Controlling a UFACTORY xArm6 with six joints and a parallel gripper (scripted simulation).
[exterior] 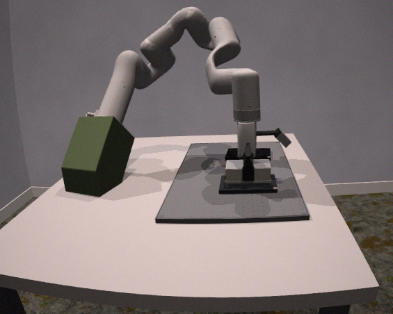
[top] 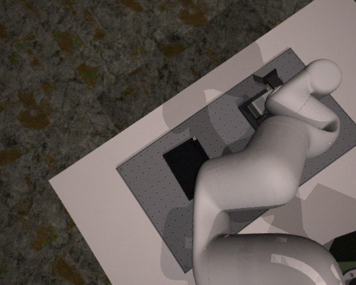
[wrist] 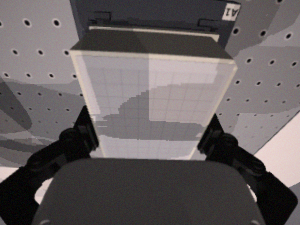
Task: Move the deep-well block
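My gripper is now right at the deep-well block. Also, from my hand: nest N2 (40 mm below); then black nest (20 mm ahead, 290 mm to the left, 40 mm below).
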